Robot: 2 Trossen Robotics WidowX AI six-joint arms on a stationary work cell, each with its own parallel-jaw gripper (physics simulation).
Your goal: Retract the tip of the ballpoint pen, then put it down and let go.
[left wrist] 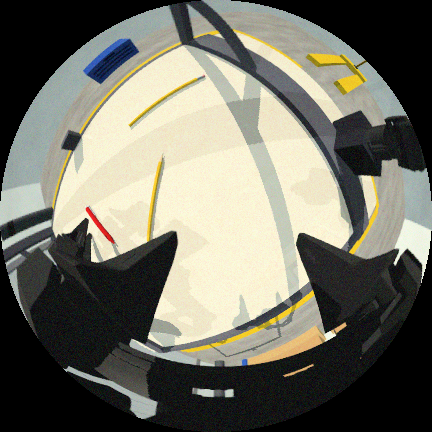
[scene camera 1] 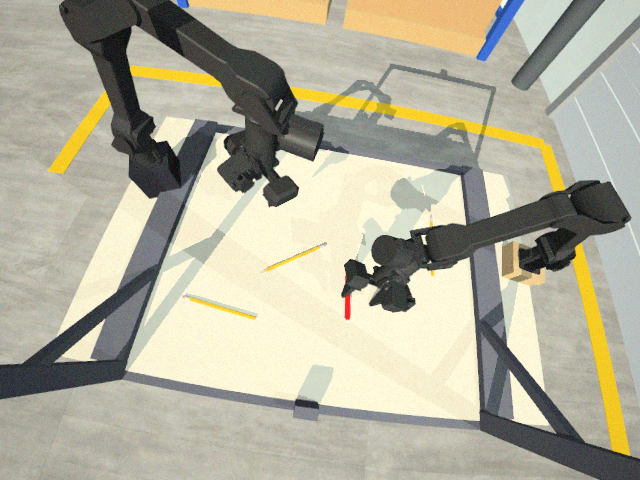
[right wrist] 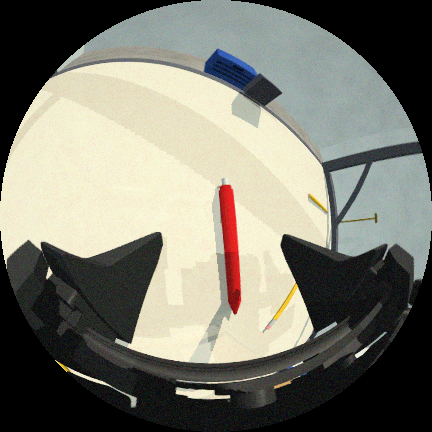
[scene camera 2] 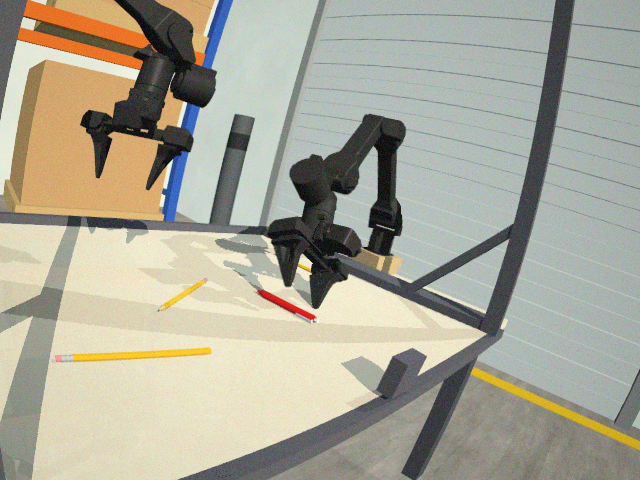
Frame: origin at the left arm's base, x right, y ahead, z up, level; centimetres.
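Where they show: left gripper, between the fingertips: (left wrist: pixel 240 238) (scene camera 1: pixel 258 192) (scene camera 2: pixel 121 183); right gripper, between the fingertips: (left wrist: pixel 88 226) (scene camera 1: pixel 356 301) (right wrist: pixel 224 240) (scene camera 2: pixel 302 298); left arm's base, origin of its link: (left wrist: pixel 373 142) (scene camera 1: pixel 148 157); right arm's base, origin of its link: (scene camera 1: pixel 529 261) (scene camera 2: pixel 378 252).
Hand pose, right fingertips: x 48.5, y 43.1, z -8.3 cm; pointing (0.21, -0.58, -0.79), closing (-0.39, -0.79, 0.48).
Things, the pixels of their top centre, and the offset from my right fingertips. "spot": a spot on its surface instead. Level surfaces: height alone.
- red ballpoint pen, centre of its top: (right wrist: pixel 238 255) (scene camera 2: pixel 286 300) (scene camera 1: pixel 347 294) (left wrist: pixel 96 224) dx -2.2, dy -1.3, dz -0.9 cm
- table, height of its surface: dz -2.3 cm
- yellow pencil, centre of its top: (scene camera 2: pixel 185 290) (left wrist: pixel 150 203) (right wrist: pixel 299 283) (scene camera 1: pixel 293 257) dx -15.4, dy -11.9, dz -1.5 cm
- third pencil, a spot on its surface: (scene camera 1: pixel 432 271) spot: dx -1.8, dy +24.0, dz -1.7 cm
- dark bracket, centre of its top: (scene camera 2: pixel 409 354) (right wrist: pixel 271 82) (scene camera 1: pixel 306 412) (left wrist: pixel 63 139) dx +19.0, dy -18.2, dz +3.4 cm
The red ballpoint pen (scene camera 1: pixel 347 308) (scene camera 2: pixel 284 304) (left wrist: pixel 100 225) (right wrist: pixel 230 225) lies flat on the table (scene camera 1: pixel 232 356). Its pale button end is toward the front edge in scene camera 2 and at the top in the right wrist view. Its pointed end faces away; whether the tip is out is too small to tell. My right gripper (scene camera 1: pixel 357 299) (scene camera 2: pixel 301 296) (right wrist: pixel 224 240) is open low over the pen, which shows between its fingers in the right wrist view, not gripped. My left gripper (scene camera 1: pixel 261 183) (scene camera 2: pixel 123 182) (left wrist: pixel 240 238) is open and empty, high over the back left.
A yellow pencil (scene camera 1: pixel 294 257) (scene camera 2: pixel 183 294) (left wrist: pixel 155 195) (right wrist: pixel 286 302) lies left of the pen in scene camera 1. Another pencil (scene camera 1: pixel 222 306) (scene camera 2: pixel 139 354) lies farther left. A third pencil (scene camera 1: pixel 432 271) is partly under the right arm. A dark bracket (scene camera 1: pixel 306 408) (scene camera 2: pixel 402 373) stands at the front edge.
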